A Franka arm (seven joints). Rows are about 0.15 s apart.
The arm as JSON. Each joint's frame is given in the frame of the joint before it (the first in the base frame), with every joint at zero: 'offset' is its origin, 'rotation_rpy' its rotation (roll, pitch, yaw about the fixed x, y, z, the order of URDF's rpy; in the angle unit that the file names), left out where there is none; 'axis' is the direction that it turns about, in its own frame. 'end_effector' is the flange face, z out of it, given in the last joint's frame.
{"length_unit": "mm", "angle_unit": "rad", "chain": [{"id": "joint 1", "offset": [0.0, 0.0, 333.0], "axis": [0.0, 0.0, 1.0]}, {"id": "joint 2", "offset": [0.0, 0.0, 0.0], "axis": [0.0, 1.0, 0.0]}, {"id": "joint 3", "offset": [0.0, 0.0, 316.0], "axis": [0.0, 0.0, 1.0]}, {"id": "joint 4", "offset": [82.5, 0.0, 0.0], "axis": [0.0, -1.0, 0.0]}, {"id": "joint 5", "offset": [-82.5, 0.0, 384.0], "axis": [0.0, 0.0, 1.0]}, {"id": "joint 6", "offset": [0.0, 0.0, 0.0], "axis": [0.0, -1.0, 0.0]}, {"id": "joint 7", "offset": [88.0, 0.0, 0.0], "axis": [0.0, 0.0, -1.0]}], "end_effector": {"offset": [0.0, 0.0, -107.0], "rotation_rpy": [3.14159, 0.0, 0.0]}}
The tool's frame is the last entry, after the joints.
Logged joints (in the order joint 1, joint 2, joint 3, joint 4, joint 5, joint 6, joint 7), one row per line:
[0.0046, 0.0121, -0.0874, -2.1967, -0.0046, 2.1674, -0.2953]
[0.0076, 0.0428, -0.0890, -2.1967, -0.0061, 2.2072, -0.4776]
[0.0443, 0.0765, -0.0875, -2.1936, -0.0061, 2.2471, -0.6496]
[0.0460, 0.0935, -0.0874, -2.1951, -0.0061, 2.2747, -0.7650]
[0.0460, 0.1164, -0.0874, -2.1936, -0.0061, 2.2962, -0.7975]
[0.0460, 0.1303, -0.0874, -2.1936, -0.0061, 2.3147, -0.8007]
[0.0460, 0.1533, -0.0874, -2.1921, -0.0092, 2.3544, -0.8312]
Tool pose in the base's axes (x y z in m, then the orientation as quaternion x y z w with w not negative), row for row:
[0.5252, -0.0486, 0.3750, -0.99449, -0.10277, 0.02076, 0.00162]
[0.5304, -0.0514, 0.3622, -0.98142, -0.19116, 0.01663, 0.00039]
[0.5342, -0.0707, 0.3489, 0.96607, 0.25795, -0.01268, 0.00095]
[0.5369, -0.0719, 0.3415, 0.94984, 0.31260, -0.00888, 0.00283]
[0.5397, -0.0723, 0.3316, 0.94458, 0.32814, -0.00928, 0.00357]
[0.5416, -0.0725, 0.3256, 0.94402, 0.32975, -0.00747, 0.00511]
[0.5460, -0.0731, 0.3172, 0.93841, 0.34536, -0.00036, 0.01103]
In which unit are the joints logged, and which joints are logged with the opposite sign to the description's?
The joints are logged in radians. Opposite sign: joint 1.
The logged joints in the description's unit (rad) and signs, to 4 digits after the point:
[-0.0046, 0.0121, -0.0874, -2.1967, -0.0046, 2.1674, -0.2953]
[-0.0076, 0.0428, -0.0890, -2.1967, -0.0061, 2.2072, -0.4776]
[-0.0443, 0.0765, -0.0875, -2.1936, -0.0061, 2.2471, -0.6496]
[-0.0460, 0.0935, -0.0874, -2.1951, -0.0061, 2.2747, -0.7650]
[-0.0460, 0.1164, -0.0874, -2.1936, -0.0061, 2.2962, -0.7975]
[-0.0460, 0.1303, -0.0874, -2.1936, -0.0061, 2.3147, -0.8007]
[-0.0460, 0.1533, -0.0874, -2.1921, -0.0092, 2.3544, -0.8312]

